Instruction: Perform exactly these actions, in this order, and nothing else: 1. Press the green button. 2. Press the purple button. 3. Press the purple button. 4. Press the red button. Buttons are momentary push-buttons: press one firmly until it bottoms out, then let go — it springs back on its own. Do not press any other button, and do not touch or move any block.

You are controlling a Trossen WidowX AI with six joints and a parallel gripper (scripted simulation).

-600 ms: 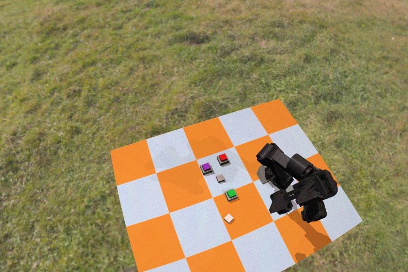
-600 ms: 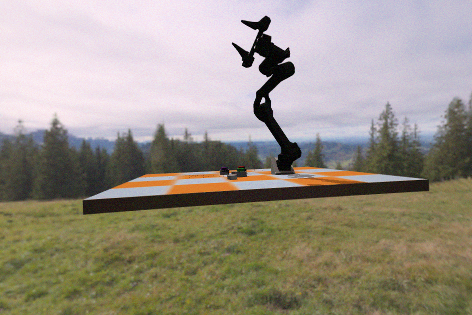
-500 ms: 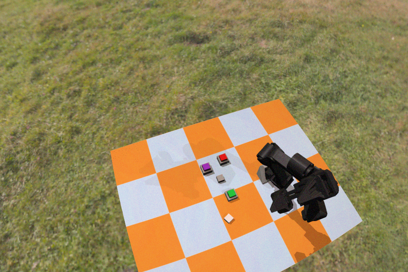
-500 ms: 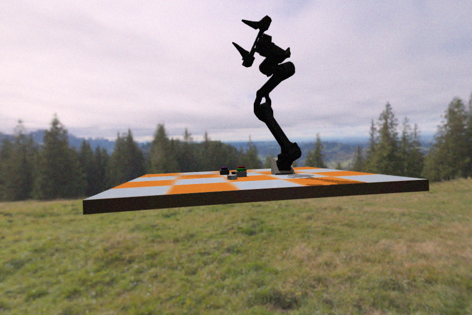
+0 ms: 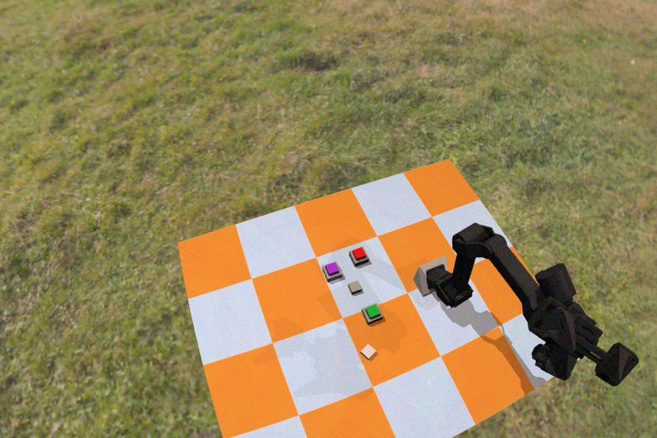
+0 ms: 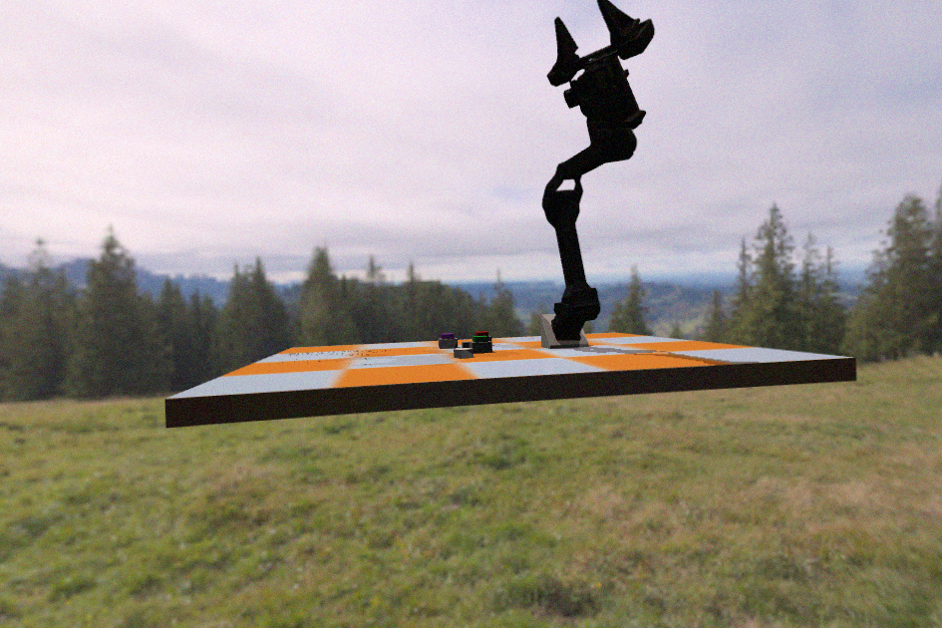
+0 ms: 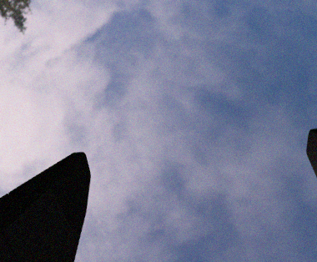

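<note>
Right now my gripper tip is 57 cm above the green button, 38 cm to the left of it and 11 cm short of it. Also, from my gripper tip: purple button: 57 cm below, 56 cm to the right, 17 cm ahead; red button: 58 cm to the right, 57 cm below, 7 cm ahead; pale block: 59 cm below, 28 cm to the right, 17 cm ahead.
</note>
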